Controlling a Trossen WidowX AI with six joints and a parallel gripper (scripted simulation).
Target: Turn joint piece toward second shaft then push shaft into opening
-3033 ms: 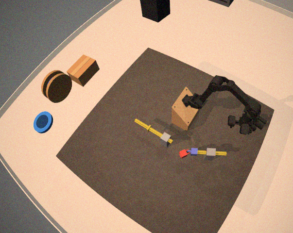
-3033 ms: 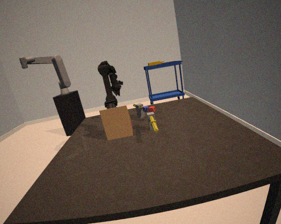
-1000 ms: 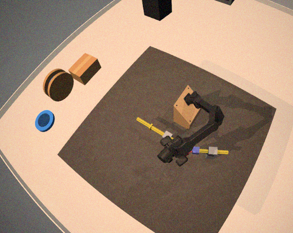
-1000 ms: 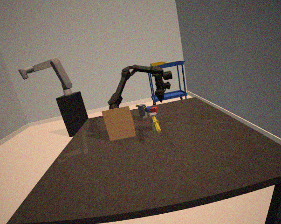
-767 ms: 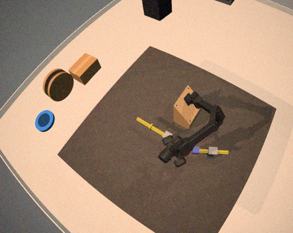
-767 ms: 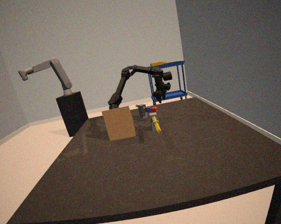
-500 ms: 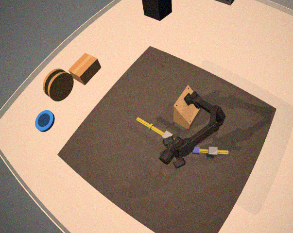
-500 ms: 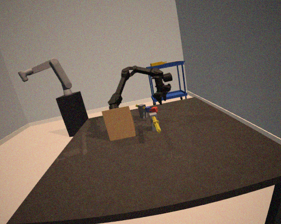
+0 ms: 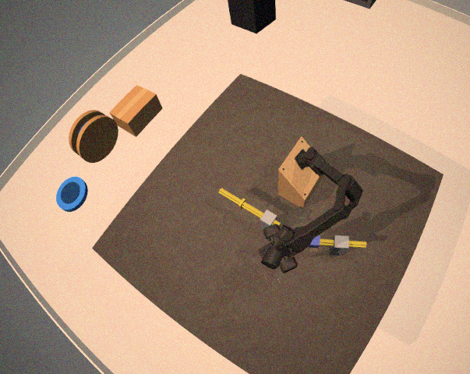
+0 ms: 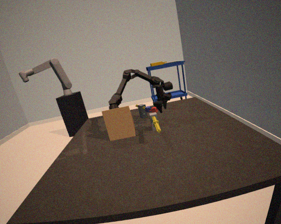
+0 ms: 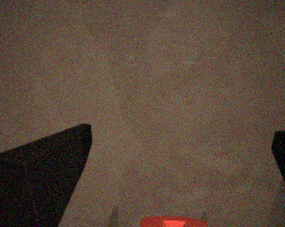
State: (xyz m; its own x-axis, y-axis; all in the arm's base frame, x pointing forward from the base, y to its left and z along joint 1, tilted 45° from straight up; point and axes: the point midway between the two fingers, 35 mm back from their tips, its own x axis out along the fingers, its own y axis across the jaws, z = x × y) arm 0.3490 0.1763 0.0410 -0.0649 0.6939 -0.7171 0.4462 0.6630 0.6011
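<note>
My gripper tip is now 7 cm past the red joint piece, 4 cm to the right of it and 1 cm below it.
</note>
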